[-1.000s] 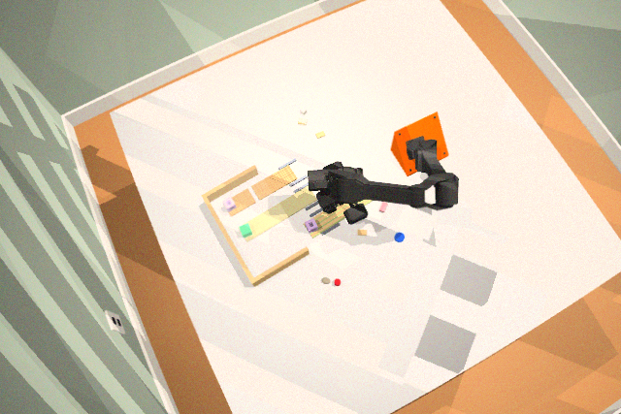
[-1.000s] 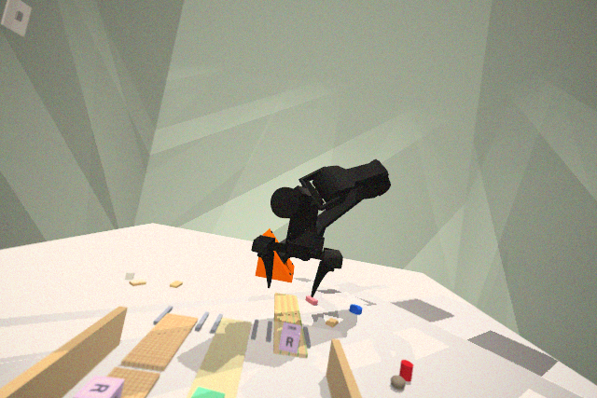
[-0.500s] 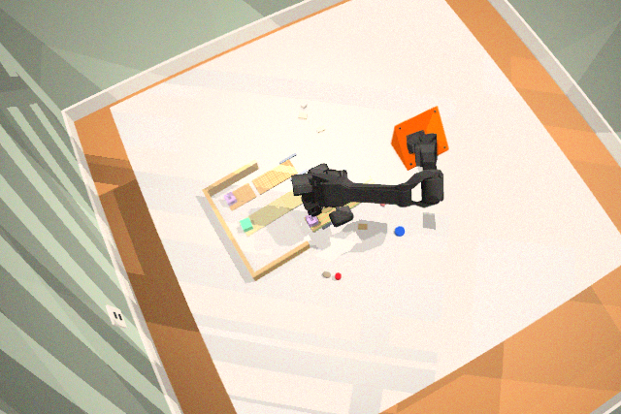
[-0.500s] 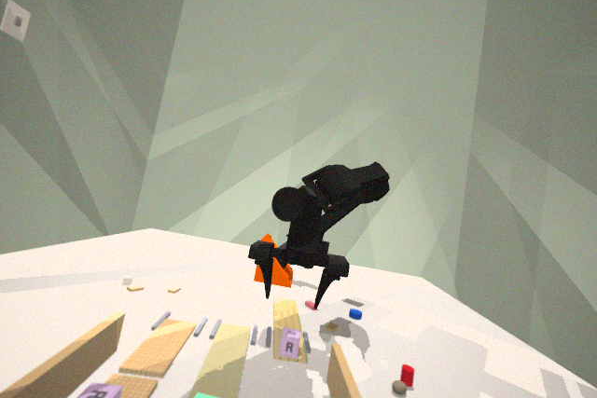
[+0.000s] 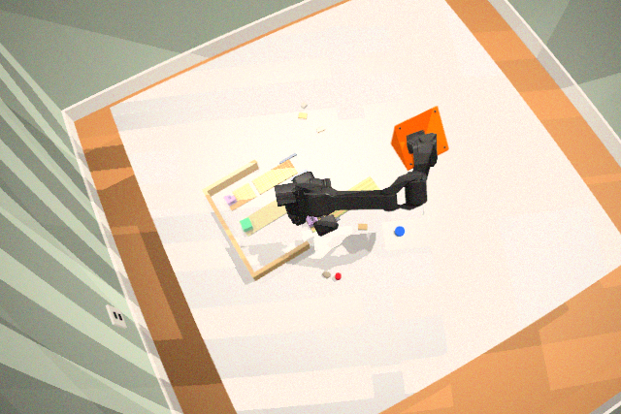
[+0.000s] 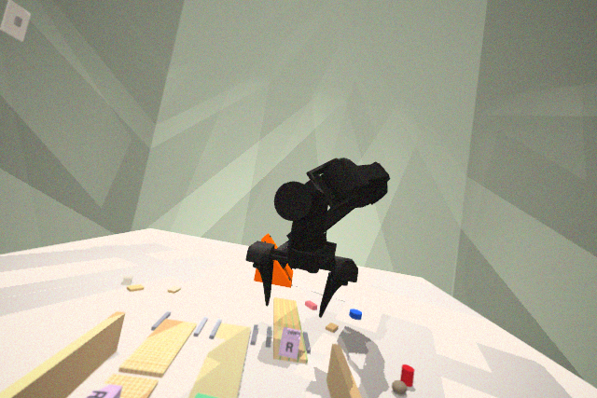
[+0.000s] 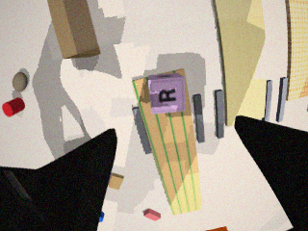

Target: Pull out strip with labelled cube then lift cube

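Right now the green-lined strip is 9 cm behind my gripper tip, 1 cm to the right of it and 6 cm below it. Round my gripper tip: pink block (21 cm behind, 3 cm to the left, 6 cm below); beige pebble (4 cm ahead, 17 cm to the left, 6 cm below); red cylinder (1 cm ahead, 19 cm to the left, 5 cm below).
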